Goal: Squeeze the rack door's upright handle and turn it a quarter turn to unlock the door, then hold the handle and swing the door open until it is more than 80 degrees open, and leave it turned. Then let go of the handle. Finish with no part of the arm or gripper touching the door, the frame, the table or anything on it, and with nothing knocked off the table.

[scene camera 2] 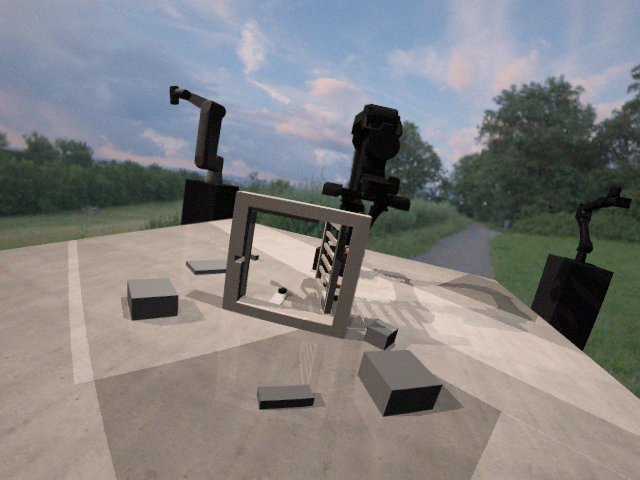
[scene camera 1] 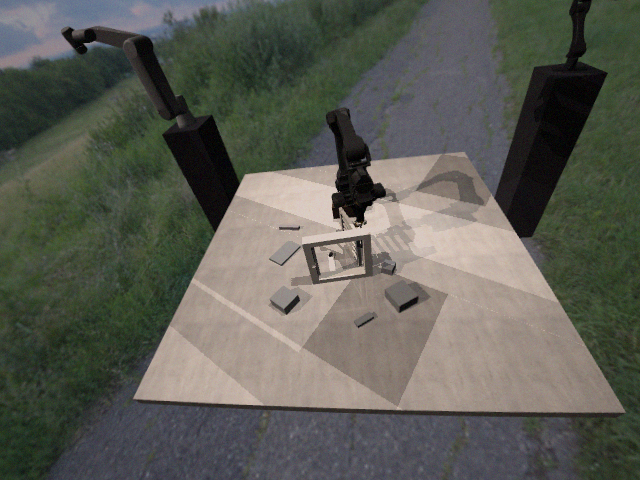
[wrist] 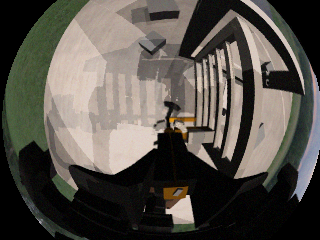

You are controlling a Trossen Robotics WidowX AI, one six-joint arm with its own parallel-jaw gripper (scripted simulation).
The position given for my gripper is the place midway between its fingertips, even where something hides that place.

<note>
I see my gripper [scene camera 2: 357,235] and a flat bar [scene camera 2: 270,397].
My gripper is seen too in scene camera 1 [scene camera 1: 359,213] and in the wrist view [wrist: 171,154].
</note>
